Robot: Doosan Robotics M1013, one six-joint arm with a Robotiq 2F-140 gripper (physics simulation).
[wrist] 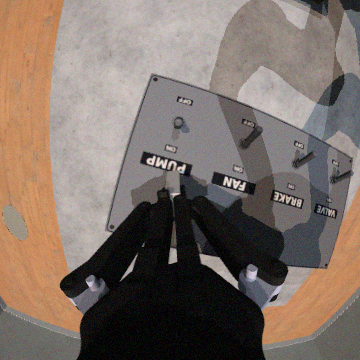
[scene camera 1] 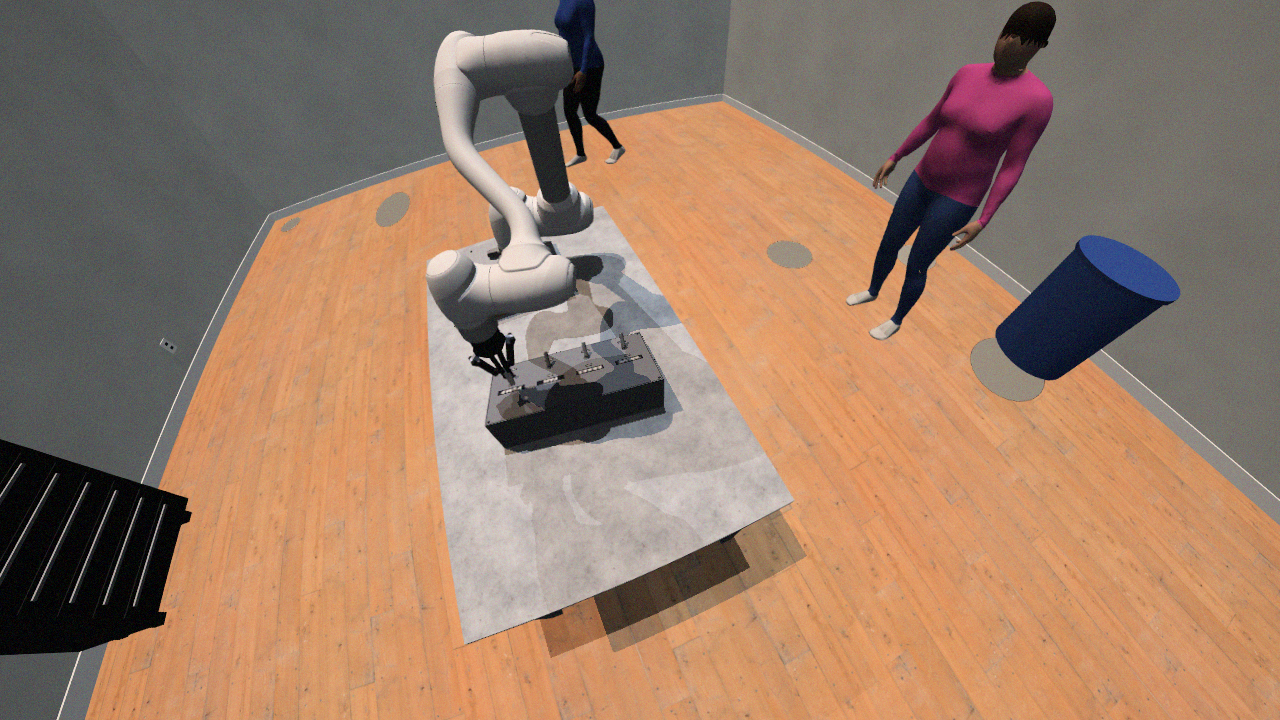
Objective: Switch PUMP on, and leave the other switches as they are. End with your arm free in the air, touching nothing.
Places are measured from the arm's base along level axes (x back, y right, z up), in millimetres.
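Pixels of known places: gripper, fingertip midpoint: (wrist: 174, 179) (scene camera 1: 511, 381).
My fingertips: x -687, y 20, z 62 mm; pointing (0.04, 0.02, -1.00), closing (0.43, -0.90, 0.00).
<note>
For each thing: its top centre in the pictures, then the offset to it from my fingertips. Level surfaces: height alone.
- PUMP lever, top centre: (wrist: 178, 121) dx +74, dy +20, dz -23 mm
- FAN lever, top centre: (wrist: 256, 137) dx +93, dy -99, dz -32 mm
- BRAKE lever, top centre: (wrist: 312, 161) dx +99, dy -219, dz -32 mm
- VALVE lever, top centre: (wrist: 349, 179) dx +105, dy -339, dz -32 mm
- PUMP label, top centre: (wrist: 165, 164) (scene camera 1: 510, 389) dx +5, dy +16, dz -44 mm
- grey table, surface height: dz -158 mm
The grey switch box (scene camera 1: 586, 417) (wrist: 142, 120) stands on the table. In the wrist view, the PUMP lever (wrist: 178, 122) shows almost end-on, between its OFF and ON labels. It does not lean toward OFF as the others do and looks tilted toward ON. The FAN lever (wrist: 252, 135), BRAKE lever (wrist: 305, 160) and VALVE lever (wrist: 343, 176) lean toward OFF. My gripper (scene camera 1: 512, 377) (wrist: 174, 179) is shut and empty. Its tips are over the panel beside the PUMP label (wrist: 166, 163), on its far side from the lever and apart from the lever. Their height above the panel is hard to tell.
The grey table (scene camera 1: 617, 537) (wrist: 100, 65) carries the box and the arm's base. A dark object shows at the wrist view's top right. A blue barrel (scene camera 1: 1074, 308), a person in pink (scene camera 1: 980, 116), a person in blue (scene camera 1: 580, 31) and a black slatted object (scene camera 1: 89, 537) surround the table.
</note>
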